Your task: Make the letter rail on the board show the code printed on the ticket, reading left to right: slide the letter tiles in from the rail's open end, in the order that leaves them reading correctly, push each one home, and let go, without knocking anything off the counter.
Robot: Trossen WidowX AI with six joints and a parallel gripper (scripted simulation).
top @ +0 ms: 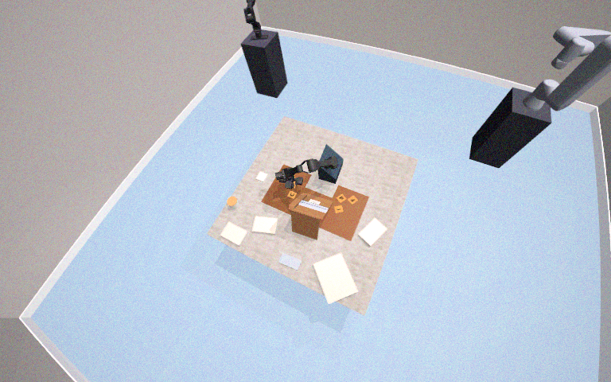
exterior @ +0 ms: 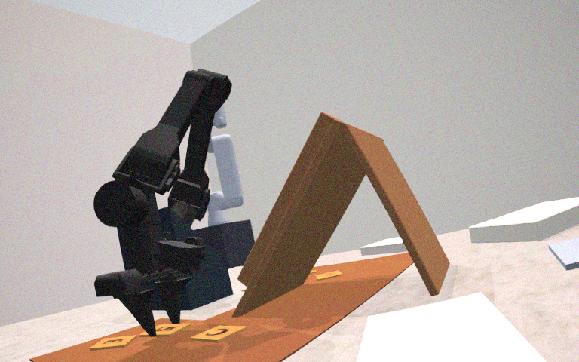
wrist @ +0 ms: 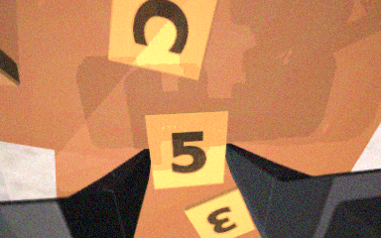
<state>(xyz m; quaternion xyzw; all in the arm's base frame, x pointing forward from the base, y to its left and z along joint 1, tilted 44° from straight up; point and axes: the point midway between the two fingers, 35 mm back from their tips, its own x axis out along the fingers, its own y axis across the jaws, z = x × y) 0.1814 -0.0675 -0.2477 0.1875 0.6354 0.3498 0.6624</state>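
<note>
Right now the c tile is 8 cm ahead of my gripper tip, 3 cm to the left of it and 1 cm below it. From my gripper tip the other things lie so: white ticket (11 cm ahead, 25 cm to the left, 9 cm above); then orange tile marked 5 (right at my gripper tip); then brown mat (2 cm ahead, 22 cm to the left, 1 cm below).
</note>
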